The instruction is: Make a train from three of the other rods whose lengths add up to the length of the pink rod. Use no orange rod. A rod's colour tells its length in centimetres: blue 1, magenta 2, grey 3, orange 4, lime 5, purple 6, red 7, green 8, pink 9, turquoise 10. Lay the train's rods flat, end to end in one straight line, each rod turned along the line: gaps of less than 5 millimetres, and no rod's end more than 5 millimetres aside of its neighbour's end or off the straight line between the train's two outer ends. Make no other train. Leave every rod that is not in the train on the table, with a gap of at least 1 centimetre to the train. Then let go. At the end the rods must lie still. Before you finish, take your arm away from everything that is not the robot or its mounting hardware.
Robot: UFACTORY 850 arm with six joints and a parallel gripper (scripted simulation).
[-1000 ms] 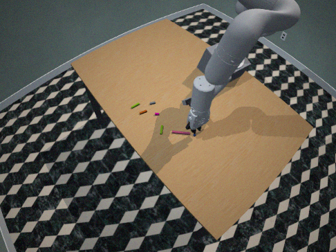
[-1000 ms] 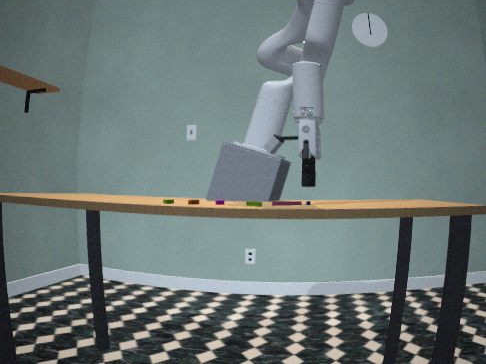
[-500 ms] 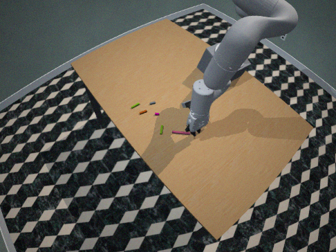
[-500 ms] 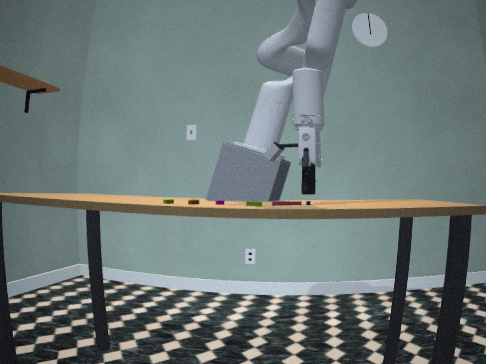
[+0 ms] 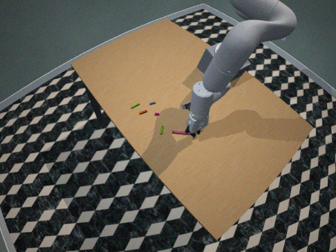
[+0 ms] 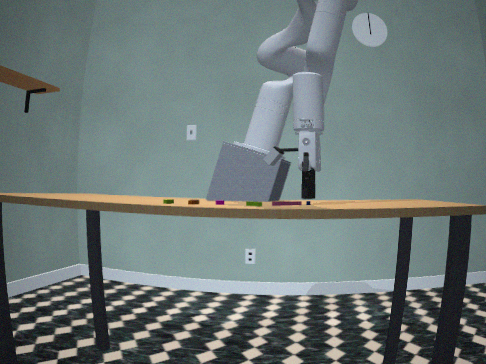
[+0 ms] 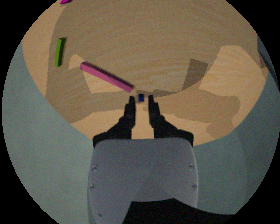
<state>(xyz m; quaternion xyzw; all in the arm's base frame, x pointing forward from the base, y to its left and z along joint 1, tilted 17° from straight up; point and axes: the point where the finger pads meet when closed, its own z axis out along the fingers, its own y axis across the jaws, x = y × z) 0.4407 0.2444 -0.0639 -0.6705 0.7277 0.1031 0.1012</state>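
Now: hand 30 mm above the blue rod. Round my hand: magenta rod: 80 mm ahead, 220 mm to the right, 30 mm below; pink rod: 50 mm ahead, 50 mm to the right, 30 mm below; grey rod: 60 mm ahead, 290 mm to the right, 30 mm below.
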